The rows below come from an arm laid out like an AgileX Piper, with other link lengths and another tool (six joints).
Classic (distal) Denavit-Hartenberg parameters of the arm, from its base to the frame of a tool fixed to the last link. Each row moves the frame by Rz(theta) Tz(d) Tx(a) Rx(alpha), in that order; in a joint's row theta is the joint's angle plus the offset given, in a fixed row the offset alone. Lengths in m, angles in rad.
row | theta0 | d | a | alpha
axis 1 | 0 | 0.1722 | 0 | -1.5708
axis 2 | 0.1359 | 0 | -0.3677 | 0
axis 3 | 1.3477 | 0 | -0.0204 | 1.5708
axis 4 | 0 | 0.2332 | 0 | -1.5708
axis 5 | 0 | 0 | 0 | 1.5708
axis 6 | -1.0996 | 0.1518 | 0.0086 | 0.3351
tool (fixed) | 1.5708 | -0.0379 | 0 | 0
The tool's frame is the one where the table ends.
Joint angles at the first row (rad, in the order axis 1, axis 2, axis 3, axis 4, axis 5, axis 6):
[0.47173, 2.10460, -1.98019, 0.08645, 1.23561, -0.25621]
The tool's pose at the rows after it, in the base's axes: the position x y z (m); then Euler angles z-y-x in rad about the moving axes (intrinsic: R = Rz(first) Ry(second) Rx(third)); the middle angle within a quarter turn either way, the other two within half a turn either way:
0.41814 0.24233 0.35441 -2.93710 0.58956 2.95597
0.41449 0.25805 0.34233 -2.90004 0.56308 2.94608
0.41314 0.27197 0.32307 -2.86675 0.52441 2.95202
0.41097 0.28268 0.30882 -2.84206 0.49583 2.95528
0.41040 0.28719 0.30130 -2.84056 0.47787 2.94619
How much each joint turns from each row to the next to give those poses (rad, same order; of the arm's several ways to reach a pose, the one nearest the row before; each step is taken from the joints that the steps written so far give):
[0.04255, 0.00551, 0.00002, 0.01099, 0.00439, -0.00716]
[0.02741, 0.02635, -0.00236, 0.02048, 0.00049, -0.01684]
[0.02384, 0.03931, 0.00001, 0.00820, 0.00000, -0.00734]
[0.01913, 0.02878, 0.00004, 0.00646, -0.00001, -0.00490]
[0.00516, 0.01532, -0.00005, 0.01341, 0.00002, -0.00256]

